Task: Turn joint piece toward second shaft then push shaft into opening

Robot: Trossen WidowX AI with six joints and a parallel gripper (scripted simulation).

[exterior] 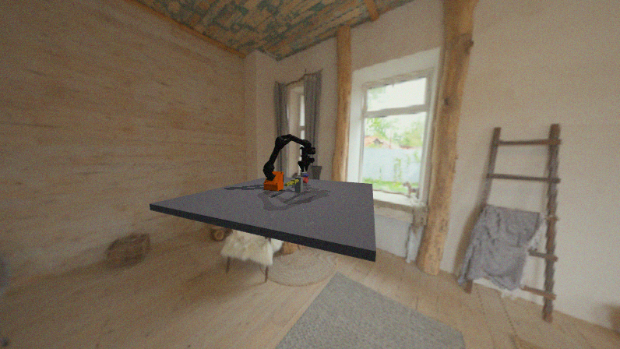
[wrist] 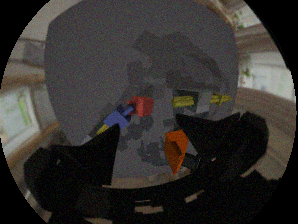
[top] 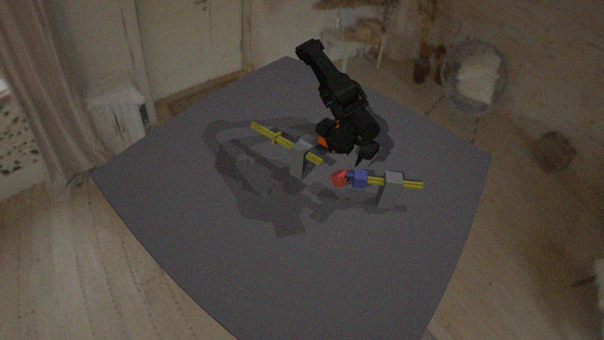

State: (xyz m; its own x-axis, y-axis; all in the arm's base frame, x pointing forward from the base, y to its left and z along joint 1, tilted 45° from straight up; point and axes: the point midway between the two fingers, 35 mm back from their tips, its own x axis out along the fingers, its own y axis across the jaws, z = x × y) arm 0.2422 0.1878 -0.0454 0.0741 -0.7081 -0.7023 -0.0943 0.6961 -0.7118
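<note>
My gripper tip is now 7 cm above the red joint piece and 1 cm to the right of it.
</note>
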